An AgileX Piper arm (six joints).
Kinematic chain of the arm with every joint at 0, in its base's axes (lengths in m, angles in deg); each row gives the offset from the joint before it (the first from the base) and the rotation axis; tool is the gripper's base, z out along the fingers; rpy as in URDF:
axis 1: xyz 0 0 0.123 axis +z
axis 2: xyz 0 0 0 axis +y
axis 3: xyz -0.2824 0 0.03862 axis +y
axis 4: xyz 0.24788 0 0.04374 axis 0.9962 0 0.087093
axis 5: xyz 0 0 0 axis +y
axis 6: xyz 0.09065 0 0.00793 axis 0.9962 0 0.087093
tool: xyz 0 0 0 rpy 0 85.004 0
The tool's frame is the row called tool.
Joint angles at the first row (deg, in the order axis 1, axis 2, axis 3, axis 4, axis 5, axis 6):
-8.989 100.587 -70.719 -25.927 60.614 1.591
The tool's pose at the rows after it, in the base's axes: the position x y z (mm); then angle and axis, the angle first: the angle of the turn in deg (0 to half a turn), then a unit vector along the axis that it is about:
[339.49, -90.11, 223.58, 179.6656, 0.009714, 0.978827, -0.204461]
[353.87, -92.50, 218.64, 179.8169, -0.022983, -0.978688, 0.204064]
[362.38, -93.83, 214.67, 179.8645, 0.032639, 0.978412, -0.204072]
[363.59, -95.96, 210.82, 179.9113, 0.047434, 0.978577, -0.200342]
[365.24, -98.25, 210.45, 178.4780, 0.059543, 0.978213, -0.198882]
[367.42, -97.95, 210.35, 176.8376, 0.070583, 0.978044, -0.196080]
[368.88, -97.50, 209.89, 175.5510, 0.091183, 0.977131, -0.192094]
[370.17, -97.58, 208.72, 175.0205, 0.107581, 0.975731, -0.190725]
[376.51, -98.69, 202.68, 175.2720, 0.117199, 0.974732, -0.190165]
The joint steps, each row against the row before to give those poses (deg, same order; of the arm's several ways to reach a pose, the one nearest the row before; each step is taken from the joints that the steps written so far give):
-0.001 3.286 -4.390 0.000 4.036 1.488
0.000 3.351 -3.757 0.174 1.180 1.149
0.000 1.885 -1.918 0.000 -0.057 1.136
-0.382 0.660 -0.162 0.397 -0.241 1.330
-0.375 0.068 -0.035 0.073 -1.312 1.283
-0.003 0.000 0.000 0.206 -1.380 1.475
0.000 0.048 0.001 0.330 -0.880 2.444
-0.001 0.275 -0.155 0.043 -0.278 1.979
0.001 1.779 -1.370 0.000 0.079 1.192

